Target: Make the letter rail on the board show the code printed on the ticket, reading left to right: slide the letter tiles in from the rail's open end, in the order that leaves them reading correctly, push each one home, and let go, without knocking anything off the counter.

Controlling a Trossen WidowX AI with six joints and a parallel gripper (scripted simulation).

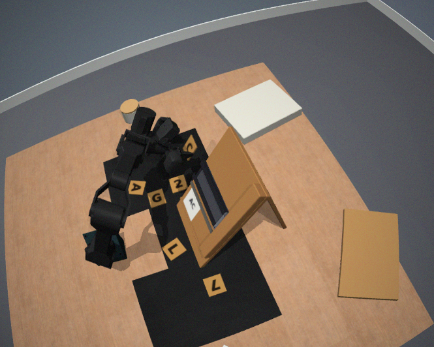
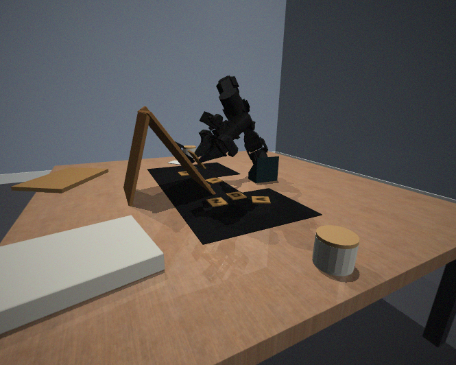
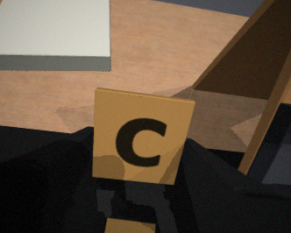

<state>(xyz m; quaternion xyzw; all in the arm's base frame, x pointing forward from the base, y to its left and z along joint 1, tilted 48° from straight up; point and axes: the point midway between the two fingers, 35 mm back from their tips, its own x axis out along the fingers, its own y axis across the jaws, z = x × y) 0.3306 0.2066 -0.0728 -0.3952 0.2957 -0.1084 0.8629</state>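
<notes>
The white ticket lies 5 cm behind my gripper tip, 14 cm to the right of it and 8 cm below it. Also, from my gripper tip: flat tan panel 43 cm ahead, 49 cm to the right, 15 cm below; black mat 15 cm behind, 18 cm to the right, 16 cm below; tile 7 cm behind, 1 cm to the right, 15 cm below.
</notes>
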